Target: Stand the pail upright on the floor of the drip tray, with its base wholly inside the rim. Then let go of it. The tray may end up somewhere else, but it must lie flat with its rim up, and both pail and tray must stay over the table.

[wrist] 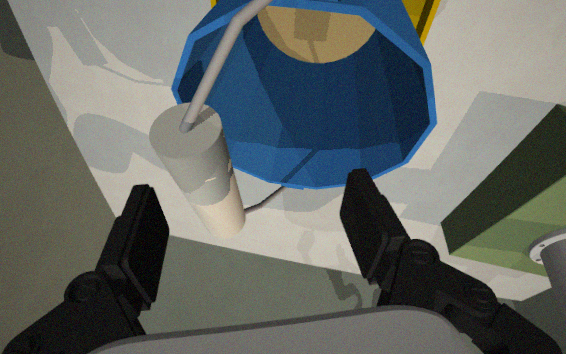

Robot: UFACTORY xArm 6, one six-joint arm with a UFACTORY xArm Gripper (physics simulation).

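Frame: origin at the arm's base, x back, y up, z left, level; centimetres.
Where they show: gripper, fingertip midpoint: [255, 199].
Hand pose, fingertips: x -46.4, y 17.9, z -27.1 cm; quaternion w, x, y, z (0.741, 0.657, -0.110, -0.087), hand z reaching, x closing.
Note:
Things, the pixels of their top centre, and the offset from my fingertips. "*": a spot on its surface instead. Level surfaces: height alone.
- blue pail, surface spot: [325, 110] * dx +3.2, dy -17.6, dz +6.2 cm
- pale cylindrical grip, middle of its top: [194, 224] dx -3.4, dy +0.4, dz +2.1 cm
- thin grey handle rod, surface spot: [215, 75] * dx -1.6, dy -2.1, dz -4.9 cm
- yellow drip tray, middle of its top: [312, 64] dx +1.3, dy -24.0, dz +4.0 cm
- pale table top, its level: dy -26.9 cm
The blue pail [325, 110] is at the upper middle, its open mouth facing the camera, with a tan round surface at the far end inside. A pale cylindrical grip [200, 160] on a thin grey handle rod [215, 75] hangs in front of the pail's left rim. My gripper [255, 199] is open. The pale grip shows between its spread fingers, apart from both. Parts of the yellow drip tray [416, 12] show behind the pail at the top. Whether the pail's base is inside the tray's rim is hidden.
A green block [515, 220] stands on the right. A grey round flanged part [552, 260] is at the right edge. The pale table top [120, 160] has edges on the left and near the bottom, with darker floor [50, 200] beyond.

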